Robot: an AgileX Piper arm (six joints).
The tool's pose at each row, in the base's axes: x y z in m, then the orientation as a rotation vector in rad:
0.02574, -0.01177, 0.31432, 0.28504, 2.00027, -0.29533
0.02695, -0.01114, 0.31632, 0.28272, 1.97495, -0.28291
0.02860, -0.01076, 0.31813, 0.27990, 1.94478, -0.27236
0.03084, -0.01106, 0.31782, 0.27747, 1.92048, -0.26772
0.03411, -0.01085, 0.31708, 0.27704, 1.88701, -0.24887
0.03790, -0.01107, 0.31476, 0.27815, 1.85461, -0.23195
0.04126, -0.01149, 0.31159, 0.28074, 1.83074, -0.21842
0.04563, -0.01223, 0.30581, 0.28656, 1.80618, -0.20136
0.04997, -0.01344, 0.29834, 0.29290, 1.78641, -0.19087
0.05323, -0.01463, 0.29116, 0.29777, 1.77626, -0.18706
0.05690, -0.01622, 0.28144, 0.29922, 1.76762, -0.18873
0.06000, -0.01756, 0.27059, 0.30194, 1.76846, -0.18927
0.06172, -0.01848, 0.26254, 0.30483, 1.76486, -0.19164
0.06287, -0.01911, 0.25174, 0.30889, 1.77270, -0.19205
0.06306, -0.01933, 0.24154, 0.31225, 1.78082, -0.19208
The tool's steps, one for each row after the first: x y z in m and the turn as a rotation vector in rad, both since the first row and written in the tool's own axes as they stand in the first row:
-0.00228, 0.00083, -0.00003, -0.00921, -0.02490, 0.00853
-0.00458, 0.00158, 0.00047, -0.01724, -0.05465, 0.01680
-0.00528, 0.00205, 0.00259, -0.02103, -0.07872, 0.02162
-0.00599, 0.00338, 0.00559, -0.03393, -0.11097, 0.03602
-0.00552, 0.00461, 0.00984, -0.04484, -0.14187, 0.05053
-0.00412, 0.00557, 0.01415, -0.05288, -0.16421, 0.06303
-0.00082, 0.00678, 0.02053, -0.06202, -0.18641, 0.07966
0.00399, 0.00767, 0.02776, -0.06625, -0.20404, 0.09280
0.00900, 0.00821, 0.03394, -0.06651, -0.21283, 0.09999
0.01609, 0.00871, 0.04168, -0.06436, -0.22106, 0.10191
0.02447, 0.00935, 0.04933, -0.06271, -0.21974, 0.10344
0.03093, 0.00970, 0.05449, -0.05950, -0.22280, 0.10510
0.04015, 0.01037, 0.06025, -0.05752, -0.21436, 0.10628
0.04925, 0.01105, 0.06480, -0.05616, -0.20578, 0.10709

